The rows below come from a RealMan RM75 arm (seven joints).
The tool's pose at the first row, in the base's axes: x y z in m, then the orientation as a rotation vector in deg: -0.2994 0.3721 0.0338 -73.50 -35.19 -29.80
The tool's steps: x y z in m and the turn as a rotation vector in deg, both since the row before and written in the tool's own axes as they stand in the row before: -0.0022 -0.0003 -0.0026 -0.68 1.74 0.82; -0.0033 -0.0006 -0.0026 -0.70 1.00 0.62; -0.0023 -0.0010 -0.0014 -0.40 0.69 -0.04; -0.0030 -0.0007 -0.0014 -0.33 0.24 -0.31; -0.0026 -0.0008 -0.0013 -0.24 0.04 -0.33; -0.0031 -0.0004 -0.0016 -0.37 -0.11 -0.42; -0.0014 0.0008 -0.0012 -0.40 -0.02 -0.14; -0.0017 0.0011 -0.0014 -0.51 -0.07 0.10
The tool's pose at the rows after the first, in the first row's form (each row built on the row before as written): -0.3009 0.3695 0.0321 -73.77 -33.06 -30.44; -0.3035 0.3670 0.0299 -74.24 -31.67 -30.79; -0.3058 0.3656 0.0289 -74.38 -31.04 -31.39; -0.3084 0.3643 0.0272 -74.55 -30.98 -31.91; -0.3108 0.3631 0.0258 -74.70 -31.12 -32.29; -0.3133 0.3617 0.0238 -75.00 -31.41 -32.69; -0.3137 0.3608 0.0221 -75.36 -31.43 -32.93; -0.3142 0.3597 0.0199 -75.89 -31.30 -32.98
